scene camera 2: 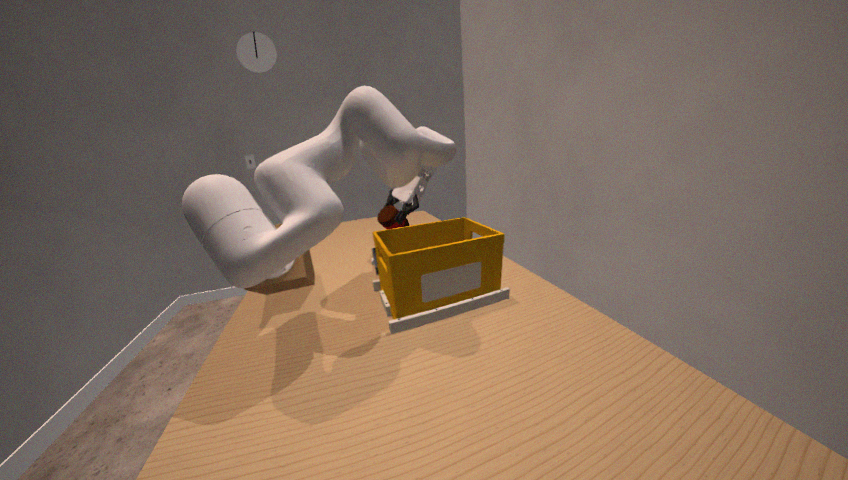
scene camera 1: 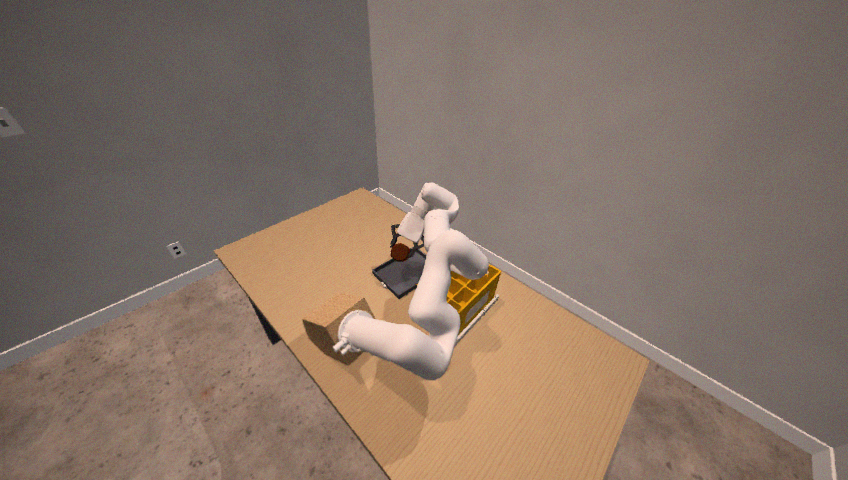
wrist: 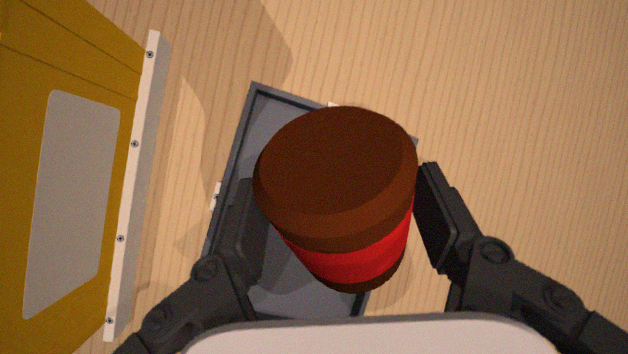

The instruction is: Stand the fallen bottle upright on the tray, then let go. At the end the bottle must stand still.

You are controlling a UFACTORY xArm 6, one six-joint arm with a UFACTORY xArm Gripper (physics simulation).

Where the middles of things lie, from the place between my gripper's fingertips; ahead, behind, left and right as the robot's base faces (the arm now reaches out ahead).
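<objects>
The yellow crate (scene camera 2: 421, 267) is 270 mm to the right of my hand, 40 mm ahead of it and 80 mm below it. I find the dark grey tray (scene camera 1: 401, 278) 150 mm below my hand, 50 mm ahead of it and 10 mm to the left of it. As for the bottle (wrist: 338, 183), my hand is 20 mm short of it, 20 mm above it and 10 mm to the right of it.
</objects>
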